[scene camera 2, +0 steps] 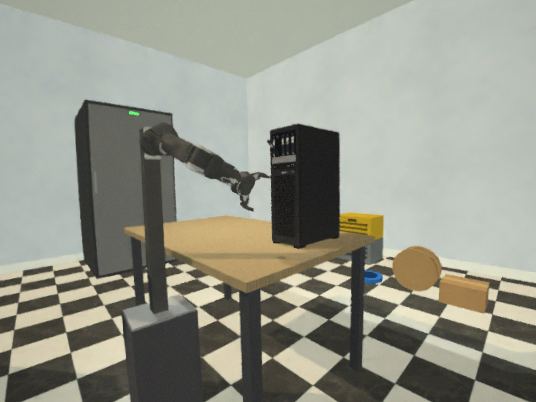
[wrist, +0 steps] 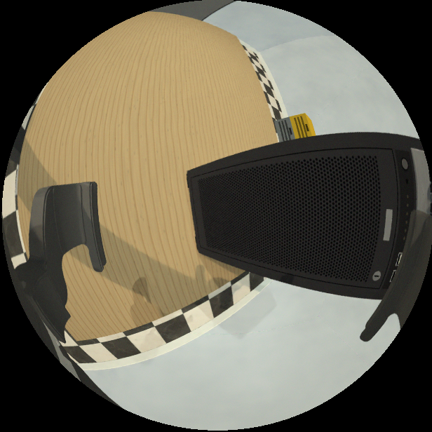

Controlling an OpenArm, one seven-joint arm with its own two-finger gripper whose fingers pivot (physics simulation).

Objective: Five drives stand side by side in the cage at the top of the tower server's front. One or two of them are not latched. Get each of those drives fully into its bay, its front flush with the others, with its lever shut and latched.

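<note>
The black tower server (scene camera 2: 318,187) (wrist: 290,220) stands upright on the table. In the scene view its drive cage is at the top of the front, with the drives (scene camera 2: 286,144) side by side. At the cage's left edge a lever (scene camera 2: 270,144) sticks out in front of the others; how far its drive stands out is too small to tell. Whether the other levers are latched cannot be told. My gripper (scene camera 2: 260,193) (wrist: 211,264) is open and empty, in front of the server's mesh front and below the cage. The drive fronts cannot be made out in the wrist view.
The wooden table (scene camera 2: 215,242) (wrist: 150,100) bears the server. A grey cabinet (scene camera 2: 125,190) stands behind the arm. Beyond the table are a yellow and grey box (scene camera 2: 370,226) (wrist: 302,126), a blue ring (scene camera 2: 372,281), a round wooden piece (scene camera 2: 416,268) and a wooden block (scene camera 2: 463,293) on the floor.
</note>
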